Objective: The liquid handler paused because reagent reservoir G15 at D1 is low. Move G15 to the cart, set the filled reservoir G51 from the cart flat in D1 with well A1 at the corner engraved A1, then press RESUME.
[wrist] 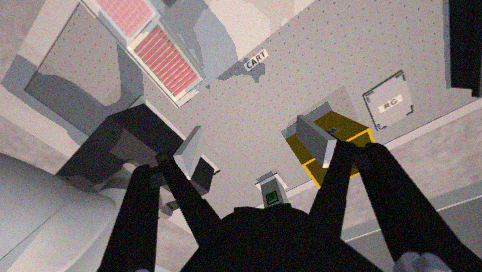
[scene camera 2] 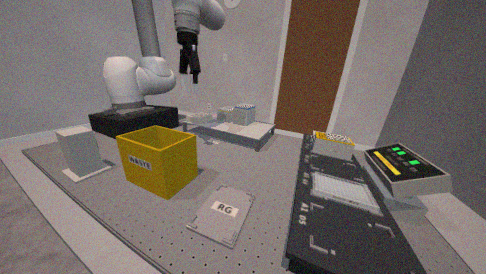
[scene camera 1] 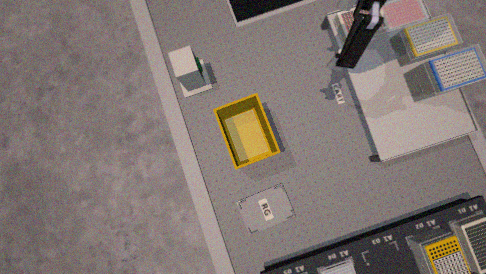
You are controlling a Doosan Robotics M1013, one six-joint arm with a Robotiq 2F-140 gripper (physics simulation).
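My gripper is open and empty, high above the table near the cart. A pale reservoir with dark ribs, apparently G15, sits at D1 on the black deck, partly cut off in the first scene view. A pale-framed reservoir with red channels, apparently G51, sits at a corner of the white cart; a gripper finger partly hides it in the first scene view. The tilted control panel has green and yellow areas; its lettering is unreadable.
The cart also bears a pink rack, a yellow-rimmed rack and a blue-rimmed rack. A yellow tip rack is at D2. The yellow waste bin stands near the RG pad.
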